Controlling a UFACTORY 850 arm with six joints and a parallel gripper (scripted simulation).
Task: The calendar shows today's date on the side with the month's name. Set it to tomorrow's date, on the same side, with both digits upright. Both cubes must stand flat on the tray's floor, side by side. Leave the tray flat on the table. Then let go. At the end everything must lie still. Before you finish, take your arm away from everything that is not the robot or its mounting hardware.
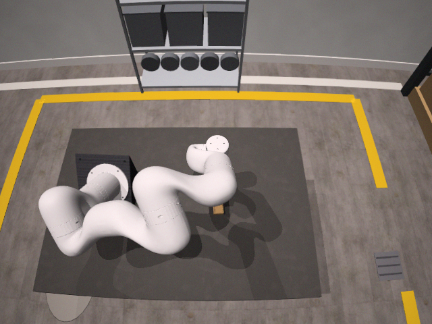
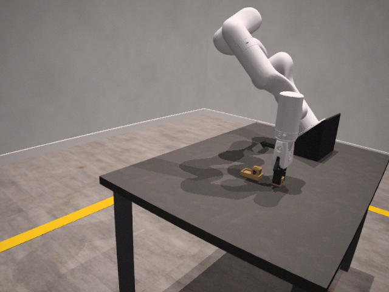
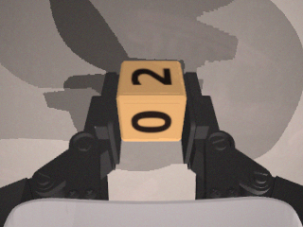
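My gripper is now 11 cm to the left of the wooden tray and 2 cm above it. Round my hand: calendar cube: 1 cm below.
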